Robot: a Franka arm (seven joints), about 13 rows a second.
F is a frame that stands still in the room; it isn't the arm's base.
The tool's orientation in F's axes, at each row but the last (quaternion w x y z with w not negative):
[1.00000, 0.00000, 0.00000, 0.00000]
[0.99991, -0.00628, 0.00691, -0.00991]
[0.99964, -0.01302, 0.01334, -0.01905]
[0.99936, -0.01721, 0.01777, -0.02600]
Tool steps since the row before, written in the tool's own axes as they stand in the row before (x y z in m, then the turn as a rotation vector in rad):
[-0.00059, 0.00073, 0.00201, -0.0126, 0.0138, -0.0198]
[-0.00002, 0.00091, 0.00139, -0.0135, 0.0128, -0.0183]
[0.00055, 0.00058, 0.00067, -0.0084, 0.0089, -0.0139]
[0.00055, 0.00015, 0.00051, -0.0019, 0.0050, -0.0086]
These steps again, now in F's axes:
[-0.00059, 0.00073, 0.00201, -0.0126, 0.0138, -0.0198]
[0.00002, 0.00093, 0.00138, -0.0135, 0.0128, -0.0183]
[0.00059, 0.00058, 0.00064, -0.0084, 0.0089, -0.0139]
[0.00058, 0.00014, 0.00049, -0.0020, 0.0048, -0.0087]

